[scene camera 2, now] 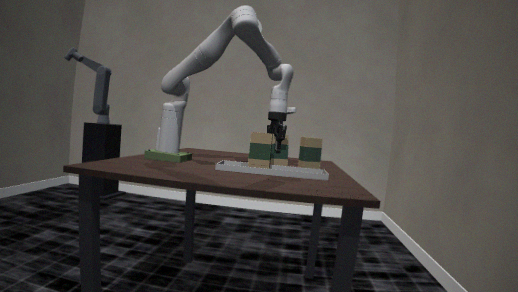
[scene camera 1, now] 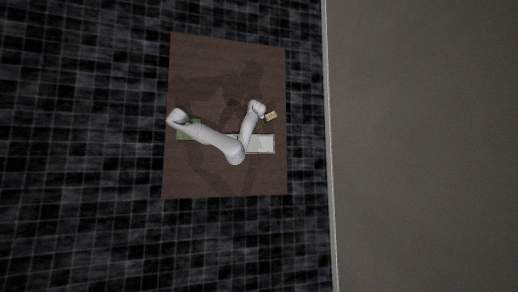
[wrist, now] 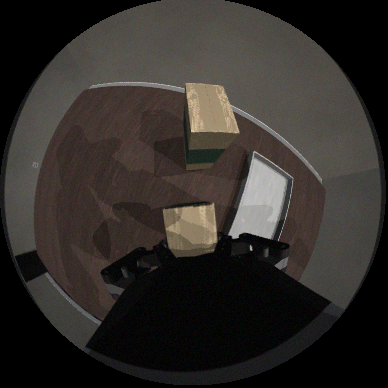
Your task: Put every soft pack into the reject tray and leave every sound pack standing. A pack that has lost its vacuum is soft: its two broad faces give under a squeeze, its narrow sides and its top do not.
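Places are measured from the arm's base along level axes (x ahead, y left, z up), in metres.
Pixels of known places: gripper, fingertip midpoint: [scene camera 2: 274, 150]; arm's base, link origin: [scene camera 2: 168, 151].
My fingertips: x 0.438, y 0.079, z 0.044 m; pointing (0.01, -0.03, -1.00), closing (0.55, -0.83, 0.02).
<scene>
For each thing: its top centre in the pictures, then the offset to it from my fingertips. Level surfaces: height alone.
- middle pack, top centre: [wrist: 200, 253] [scene camera 2: 278, 134] dz +0.067, dx +0.010, dy +0.003 m
- far pack, top centre: [wrist: 209, 102] [scene camera 2: 311, 137] [scene camera 1: 271, 115] dz +0.065, dx +0.148, dy +0.056 m
- reject tray, top centre: [wrist: 253, 246] [scene camera 2: 272, 166] [scene camera 1: 249, 143] dz -0.054, dx +0.018, dy -0.149 m
- brown table, surface height: dz -0.076 m
Three tan packs with green bands stand upright. The middle pack [scene camera 2: 283, 161] [wrist: 190, 225] is between my gripper's fingers; my gripper [scene camera 2: 278, 148] [wrist: 191, 239] points down and is shut on its two opposite faces. Its top draws in a little toward the fingers in the wrist view. The far pack [scene camera 1: 270, 116] [scene camera 2: 310, 152] [wrist: 210, 112] stands apart on the table. Another pack [scene camera 2: 260, 151] stands in the reject tray [scene camera 1: 262, 143] [scene camera 2: 300, 173] [wrist: 265, 195], at the left in scene camera 2; the arm hides it in scene camera 1.
The brown table [scene camera 1: 225, 65] [scene camera 2: 150, 172] [wrist: 120, 150] carries the arm's green base [scene camera 1: 184, 134] [scene camera 2: 168, 156]. The tray's low wall runs close beside the held pack. A grey arm on a black pedestal [scene camera 2: 102, 142] stands behind the table.
</scene>
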